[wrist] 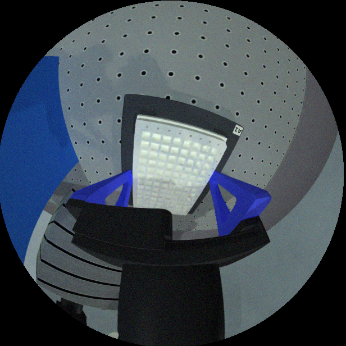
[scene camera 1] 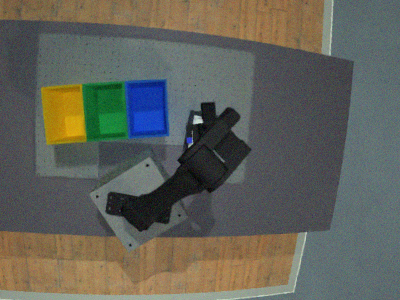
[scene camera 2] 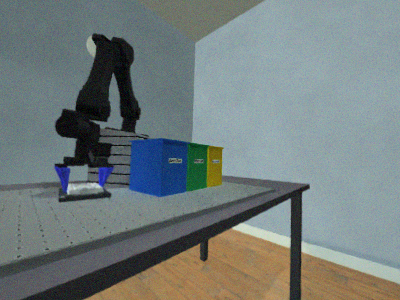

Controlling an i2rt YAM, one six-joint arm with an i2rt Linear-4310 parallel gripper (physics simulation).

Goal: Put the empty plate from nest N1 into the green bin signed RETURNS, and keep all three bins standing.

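Observation:
The white well plate lies flat in a dark nest, whose corner tag reads A1 in the wrist view. My gripper is open, low over the nest, with one blue finger beside each long side of the plate; in scene camera 1 the arm hides most of it. The green bin stands upright between the blue bin and the yellow bin. The bin signs are too blurred to read.
The blue bin is the bin nearest the nest. A perforated board lies under the bins and nest. The arm's base plate is at the table's near edge. A grey slatted block stands behind the gripper.

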